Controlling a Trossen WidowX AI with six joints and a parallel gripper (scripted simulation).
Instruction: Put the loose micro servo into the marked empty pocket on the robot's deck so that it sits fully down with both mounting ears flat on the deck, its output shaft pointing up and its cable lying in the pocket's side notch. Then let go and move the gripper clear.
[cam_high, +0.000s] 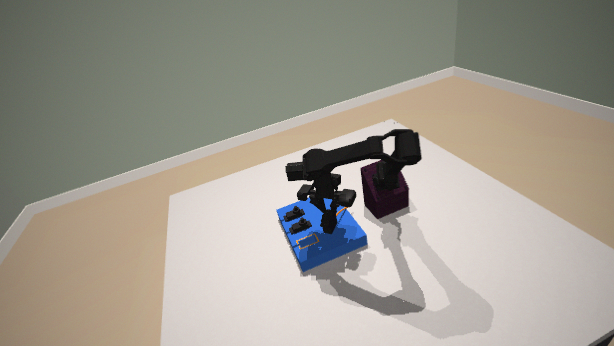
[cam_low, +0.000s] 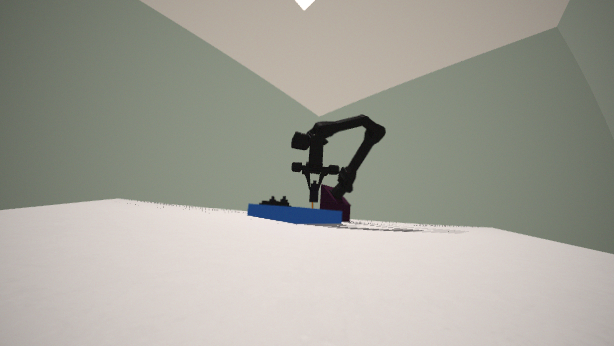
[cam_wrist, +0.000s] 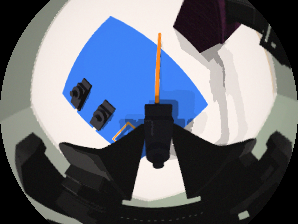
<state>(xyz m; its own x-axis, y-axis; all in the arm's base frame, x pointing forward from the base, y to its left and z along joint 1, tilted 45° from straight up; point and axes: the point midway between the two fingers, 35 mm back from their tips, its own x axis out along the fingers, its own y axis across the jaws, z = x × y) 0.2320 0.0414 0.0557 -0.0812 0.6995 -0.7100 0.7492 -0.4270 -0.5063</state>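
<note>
Right now my gripper tip is 10 mm past the blue deck, 70 mm to the left of it and 100 mm above it.
</note>
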